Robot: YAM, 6 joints.
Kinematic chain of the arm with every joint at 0, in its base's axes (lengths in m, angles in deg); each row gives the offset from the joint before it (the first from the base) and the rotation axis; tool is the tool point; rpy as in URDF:
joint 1: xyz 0 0 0.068 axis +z
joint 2: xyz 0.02 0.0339 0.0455 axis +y
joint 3: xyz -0.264 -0.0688 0 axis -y
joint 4: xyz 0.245 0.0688 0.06 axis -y
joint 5: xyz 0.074 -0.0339 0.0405 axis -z
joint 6: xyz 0.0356 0 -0.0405 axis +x
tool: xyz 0 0 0 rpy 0 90 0
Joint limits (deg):
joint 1: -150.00..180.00
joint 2: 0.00..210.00
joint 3: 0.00..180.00
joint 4: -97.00..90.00
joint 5: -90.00..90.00
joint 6: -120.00..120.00
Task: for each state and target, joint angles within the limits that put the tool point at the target. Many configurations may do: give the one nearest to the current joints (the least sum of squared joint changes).
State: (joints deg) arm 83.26 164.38 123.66 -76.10 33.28 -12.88
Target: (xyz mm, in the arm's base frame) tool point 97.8 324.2 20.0
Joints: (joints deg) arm 76.37 150.12 92.24 -93.84 31.54 -12.88
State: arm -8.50 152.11 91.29 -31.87 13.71 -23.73
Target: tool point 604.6 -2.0 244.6
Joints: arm 0.40 149.29 140.29 -4.06 10.14 -23.73
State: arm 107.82 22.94 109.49 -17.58 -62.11 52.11
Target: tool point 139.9 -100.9 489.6
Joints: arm 154.40 12.47 87.69 -28.75 -59.09 52.11
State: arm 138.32 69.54 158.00 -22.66 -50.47 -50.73
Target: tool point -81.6 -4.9 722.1
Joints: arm 166.29 90.69 162.92 -4.09 -42.61 -50.73
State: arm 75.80 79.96 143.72 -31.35 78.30 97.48
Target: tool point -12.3 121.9 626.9
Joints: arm 112.29 75.11 131.17 -40.71 78.32 97.48
